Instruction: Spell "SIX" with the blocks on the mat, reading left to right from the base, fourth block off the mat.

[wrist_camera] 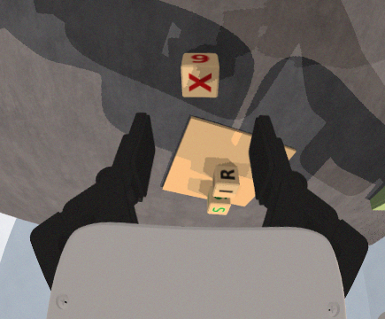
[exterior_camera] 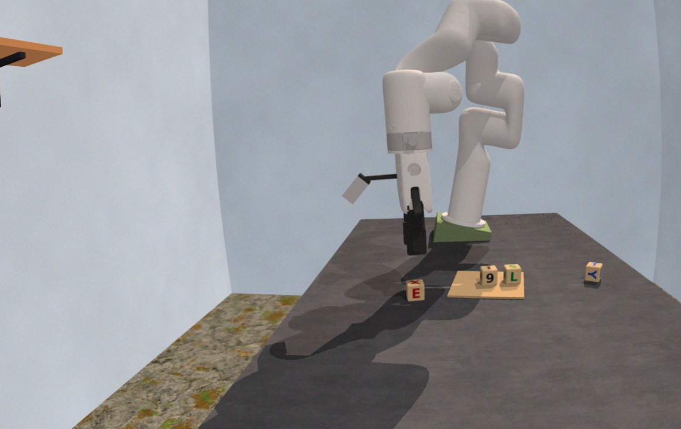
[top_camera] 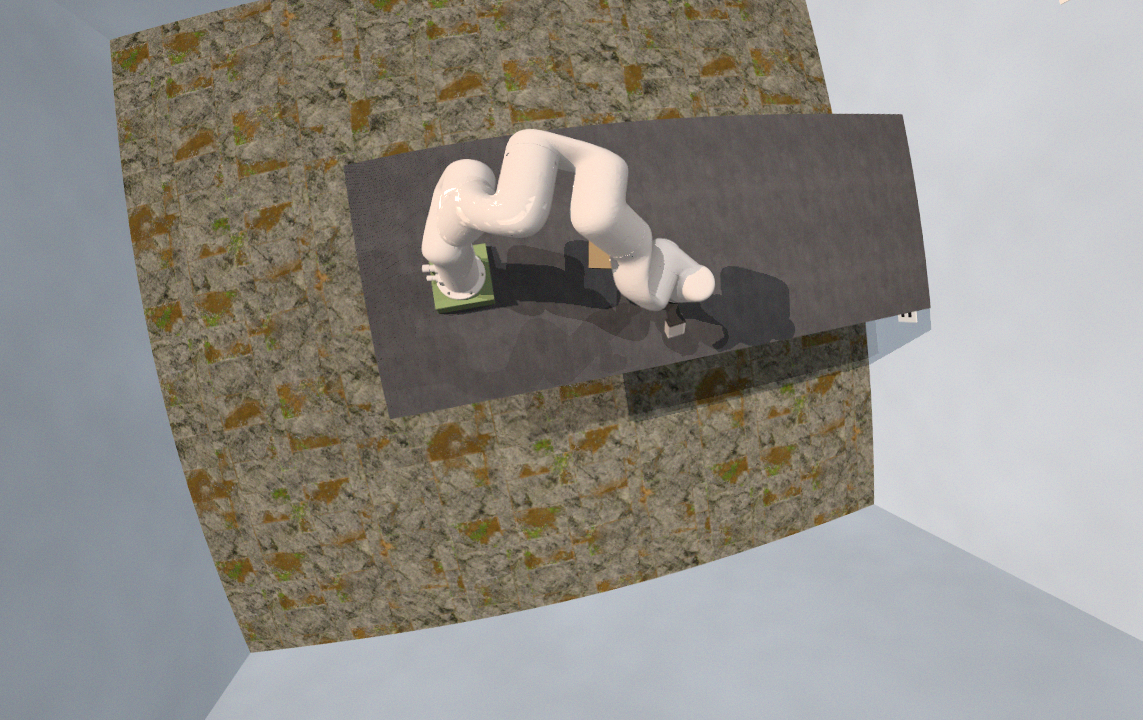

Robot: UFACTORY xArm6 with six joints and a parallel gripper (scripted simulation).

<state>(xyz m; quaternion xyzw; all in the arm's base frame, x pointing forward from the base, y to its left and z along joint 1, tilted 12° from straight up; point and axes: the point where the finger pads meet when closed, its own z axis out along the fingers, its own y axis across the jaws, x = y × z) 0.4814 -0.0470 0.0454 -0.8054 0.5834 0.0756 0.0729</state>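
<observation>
Right now my hand is 9 cm above the X block. From my hand the other things lie so: tan mat 13 cm to the left, 10 cm below, 8 cm behind; then S block 17 cm to the left, 9 cm below, 9 cm behind; then I block 13 cm to the left, 9 cm below, 8 cm behind.
</observation>
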